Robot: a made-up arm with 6 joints. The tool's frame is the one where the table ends. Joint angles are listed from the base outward.
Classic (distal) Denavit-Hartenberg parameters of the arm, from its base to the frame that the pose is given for. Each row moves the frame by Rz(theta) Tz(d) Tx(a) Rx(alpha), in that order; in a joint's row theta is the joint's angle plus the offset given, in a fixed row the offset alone. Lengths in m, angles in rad.
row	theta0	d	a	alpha
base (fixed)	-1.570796	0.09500	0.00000	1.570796
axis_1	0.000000	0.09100	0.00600	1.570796
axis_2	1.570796	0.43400	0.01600	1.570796
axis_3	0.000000	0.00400	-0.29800	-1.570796
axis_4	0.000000	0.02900	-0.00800	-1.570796
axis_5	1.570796	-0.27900	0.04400	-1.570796
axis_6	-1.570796	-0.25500	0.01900	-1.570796
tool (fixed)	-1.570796	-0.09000	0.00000	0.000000
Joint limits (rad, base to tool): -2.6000..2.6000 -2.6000..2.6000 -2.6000..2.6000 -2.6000..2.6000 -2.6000..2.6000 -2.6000..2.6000
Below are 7 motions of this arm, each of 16 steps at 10 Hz.
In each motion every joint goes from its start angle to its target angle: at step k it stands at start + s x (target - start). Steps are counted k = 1, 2, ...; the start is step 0. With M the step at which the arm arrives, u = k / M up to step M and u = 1 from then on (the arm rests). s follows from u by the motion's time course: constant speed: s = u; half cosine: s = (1 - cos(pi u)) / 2; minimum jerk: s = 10 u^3 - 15 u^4 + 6 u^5.
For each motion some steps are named. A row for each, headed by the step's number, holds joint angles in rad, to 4 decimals.
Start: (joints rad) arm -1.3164 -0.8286 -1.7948 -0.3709 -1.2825 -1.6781
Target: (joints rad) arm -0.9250 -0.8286 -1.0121 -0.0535 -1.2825 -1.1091
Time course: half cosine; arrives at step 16
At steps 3, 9, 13, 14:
3: -1.2834 -0.8286 -1.7288 -0.3442 -1.2825 -1.6302
9: -1.0825 -0.8286 -1.3271 -0.1812 -1.2825 -1.3381
13: -0.9580 -0.8286 -1.0781 -0.0802 -1.2825 -1.1570
14: -0.9399 -0.8286 -1.0419 -0.0656 -1.2825 -1.1308

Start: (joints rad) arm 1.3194 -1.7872 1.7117 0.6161 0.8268 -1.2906
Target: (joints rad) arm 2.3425 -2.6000 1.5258 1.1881 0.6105 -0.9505
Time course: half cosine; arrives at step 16
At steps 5, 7, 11, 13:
5: 1.5467 -1.9678 1.6704 0.7432 0.7787 -1.2150
7: 1.7312 -2.1143 1.6369 0.8463 0.7397 -1.1537
11: 2.1152 -2.4194 1.5671 1.0610 0.6586 -1.0261
13: 2.2563 -2.5315 1.5415 1.1399 0.6287 -0.9792

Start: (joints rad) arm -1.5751 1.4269 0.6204 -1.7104 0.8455 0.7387
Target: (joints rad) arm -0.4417 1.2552 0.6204 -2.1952 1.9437 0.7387
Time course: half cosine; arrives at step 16
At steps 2, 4, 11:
2: -1.5320 1.4204 0.6204 -1.7289 0.8873 0.7387
4: -1.4091 1.4018 0.6204 -1.7814 1.0063 0.7387
11: -0.6936 1.2934 0.6204 -2.0875 1.6997 0.7387

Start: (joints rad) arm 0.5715 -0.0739 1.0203 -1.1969 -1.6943 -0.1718
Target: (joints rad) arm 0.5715 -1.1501 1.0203 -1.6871 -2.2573 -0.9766
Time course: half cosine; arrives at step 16
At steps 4, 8, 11, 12, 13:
4: 0.5715 -0.2315 1.0203 -1.2687 -1.7767 -0.2897
8: 0.5715 -0.6120 1.0203 -1.4420 -1.9758 -0.5742
11: 0.5715 -0.9110 1.0203 -1.5782 -2.1322 -0.7978
12: 0.5715 -0.9925 1.0203 -1.6153 -2.1749 -0.8587
13: 0.5715 -1.0594 1.0203 -1.6458 -2.2099 -0.9088

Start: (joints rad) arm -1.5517 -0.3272 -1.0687 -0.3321 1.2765 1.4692
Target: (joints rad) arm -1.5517 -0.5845 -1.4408 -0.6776 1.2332 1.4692
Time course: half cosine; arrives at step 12
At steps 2, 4, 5, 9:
2: -1.5517 -0.3444 -1.0936 -0.3552 1.2736 1.4692
4: -1.5517 -0.3915 -1.1617 -0.4185 1.2657 1.4692
5: -1.5517 -0.4226 -1.2066 -0.4601 1.2605 1.4692
9: -1.5517 -0.5468 -1.3863 -0.6270 1.2395 1.4692

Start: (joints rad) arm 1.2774 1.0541 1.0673 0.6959 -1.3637 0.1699
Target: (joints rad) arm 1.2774 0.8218 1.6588 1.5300 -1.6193 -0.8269
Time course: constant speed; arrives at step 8
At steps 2, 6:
2: 1.2774 0.9960 1.2152 0.9044 -1.4276 -0.0793
6: 1.2774 0.8799 1.5109 1.3215 -1.5554 -0.5777

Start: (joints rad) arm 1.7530 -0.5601 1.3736 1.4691 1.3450 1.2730
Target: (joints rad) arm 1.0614 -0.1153 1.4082 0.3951 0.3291 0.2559
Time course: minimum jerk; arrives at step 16
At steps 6, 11, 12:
6: 1.5627 -0.4377 1.3831 1.1735 1.0654 0.9931
11: 1.1859 -0.1954 1.4020 0.5884 0.5120 0.4390
12: 1.1330 -0.1613 1.4046 0.5063 0.4343 0.3612

